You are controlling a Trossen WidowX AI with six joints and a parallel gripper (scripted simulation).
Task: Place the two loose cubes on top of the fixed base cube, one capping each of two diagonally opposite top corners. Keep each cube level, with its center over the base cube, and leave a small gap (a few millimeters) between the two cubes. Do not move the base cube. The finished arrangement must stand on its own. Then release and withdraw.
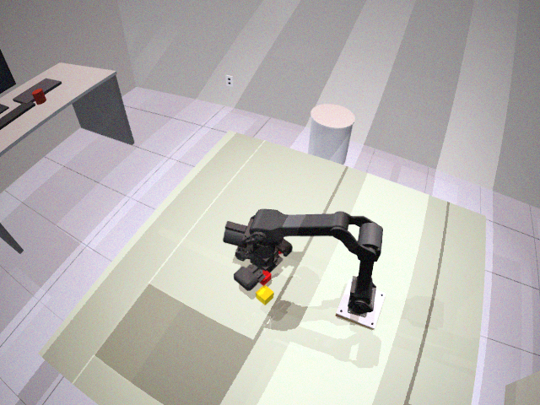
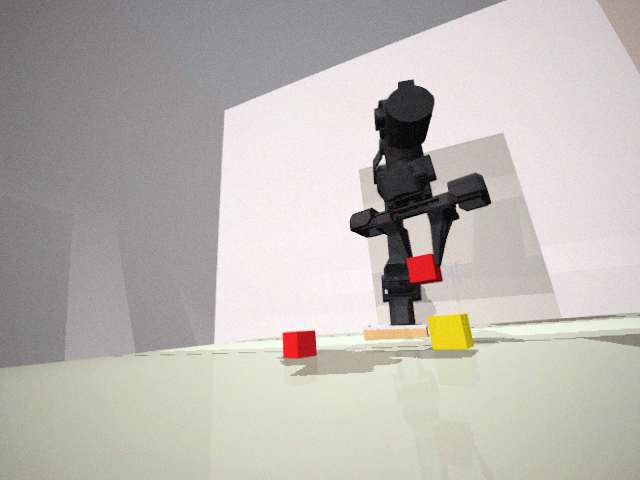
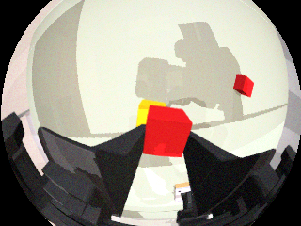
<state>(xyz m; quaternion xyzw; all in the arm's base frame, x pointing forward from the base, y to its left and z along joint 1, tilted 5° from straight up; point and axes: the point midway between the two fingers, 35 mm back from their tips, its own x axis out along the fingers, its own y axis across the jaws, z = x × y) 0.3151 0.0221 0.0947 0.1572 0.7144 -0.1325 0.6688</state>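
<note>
My gripper tip is now 8 cm above the yellow cube, 2 cm to the right of it and 1 cm past it.
</note>
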